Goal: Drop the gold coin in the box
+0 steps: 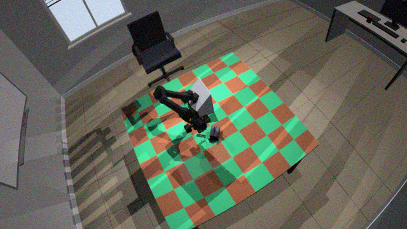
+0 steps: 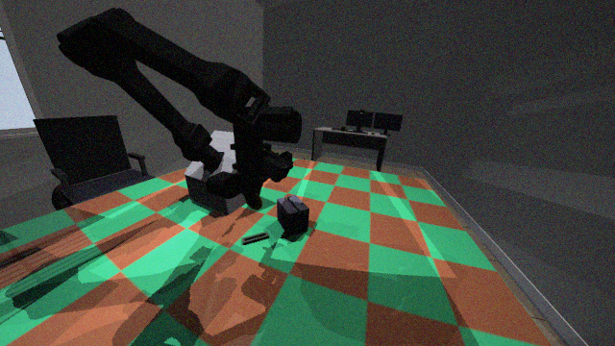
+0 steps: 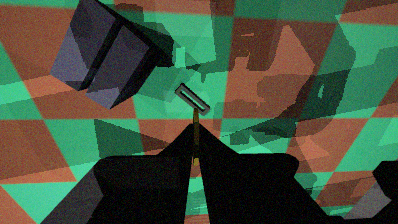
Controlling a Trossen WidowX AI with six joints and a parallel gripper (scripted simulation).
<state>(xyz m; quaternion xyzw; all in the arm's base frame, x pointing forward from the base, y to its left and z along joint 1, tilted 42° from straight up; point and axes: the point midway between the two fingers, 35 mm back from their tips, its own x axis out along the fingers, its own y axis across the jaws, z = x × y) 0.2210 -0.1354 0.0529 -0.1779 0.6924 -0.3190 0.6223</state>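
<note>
The gold coin is 1 cm above my gripper tip.
</note>
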